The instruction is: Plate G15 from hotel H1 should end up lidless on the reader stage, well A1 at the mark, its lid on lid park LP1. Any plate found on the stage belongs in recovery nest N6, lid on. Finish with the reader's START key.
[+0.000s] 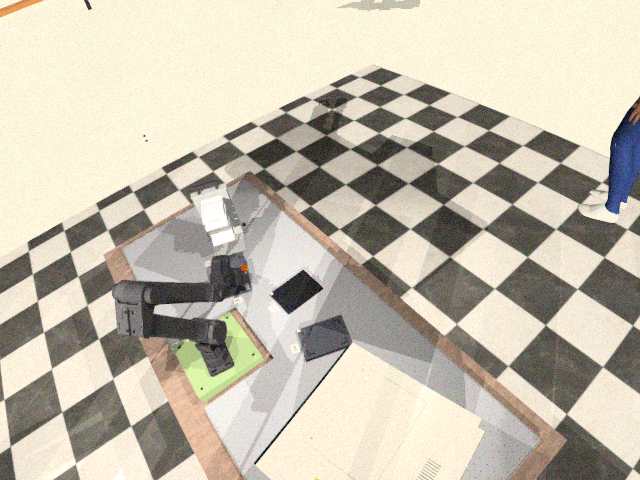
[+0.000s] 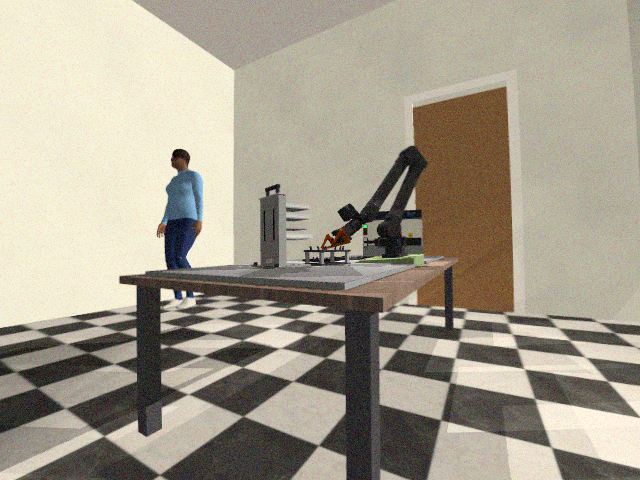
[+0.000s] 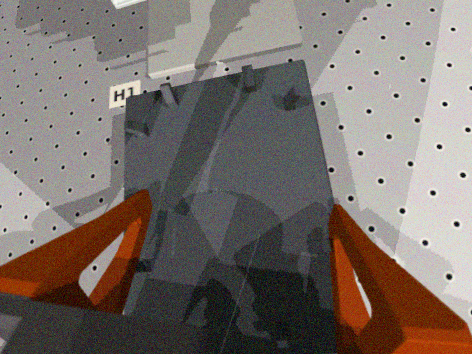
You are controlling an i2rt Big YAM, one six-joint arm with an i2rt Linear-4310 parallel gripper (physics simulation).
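Observation:
My gripper is open, its orange fingers on either side of a dark grey platform with small pegs at its edges. The fingers hold nothing. The platform sits low on the perforated table plate, right in front of hotel H1, a white and grey tower with thin shelves. The H1 label lies beside the platform's far corner. I cannot make out plate G15. A black flat rectangle and a dark grey pad lie further along the table. The cream reader box fills the near end.
The arm stands on a green base at the edge of the wooden table. A person in blue stands on the checkered floor beyond the table. A brown door is behind the arm.

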